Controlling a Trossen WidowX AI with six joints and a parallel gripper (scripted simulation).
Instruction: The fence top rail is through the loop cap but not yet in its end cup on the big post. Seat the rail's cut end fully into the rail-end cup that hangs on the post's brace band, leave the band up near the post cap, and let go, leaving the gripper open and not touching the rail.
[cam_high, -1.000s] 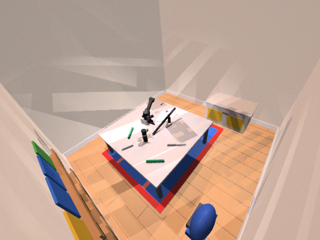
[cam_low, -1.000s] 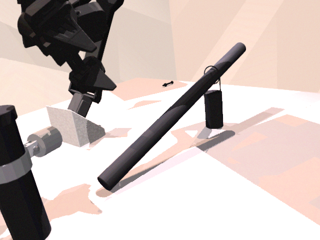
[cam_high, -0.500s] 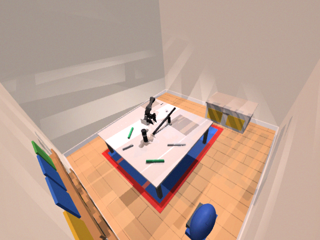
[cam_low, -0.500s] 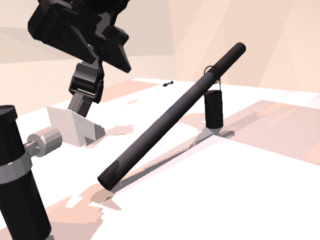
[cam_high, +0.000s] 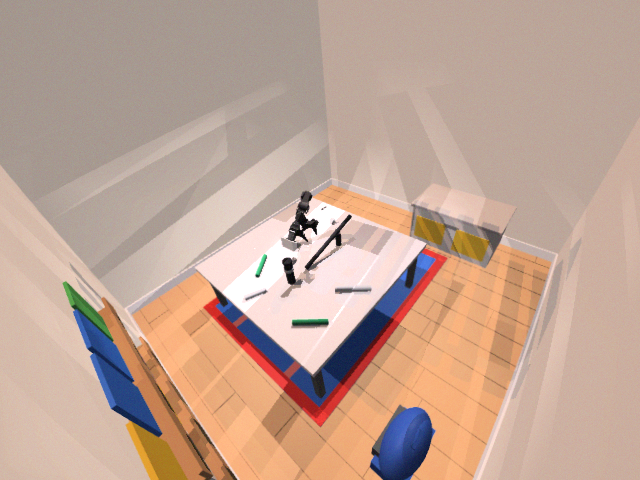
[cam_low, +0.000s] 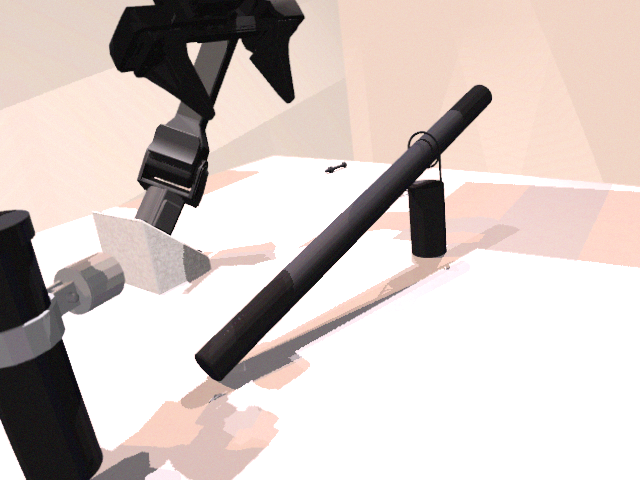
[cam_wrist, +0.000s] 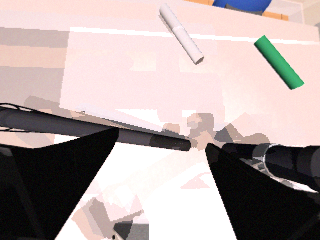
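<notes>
Right now the pale rail-end cup is 2 cm behind my gripper tip, 18 cm to the right of it and 11 cm below it. Round my gripper tip: small dark bolt: 49 cm behind, 55 cm to the left, 23 cm below; then short dark post: 2 cm behind, 27 cm to the left, 13 cm below.
</notes>
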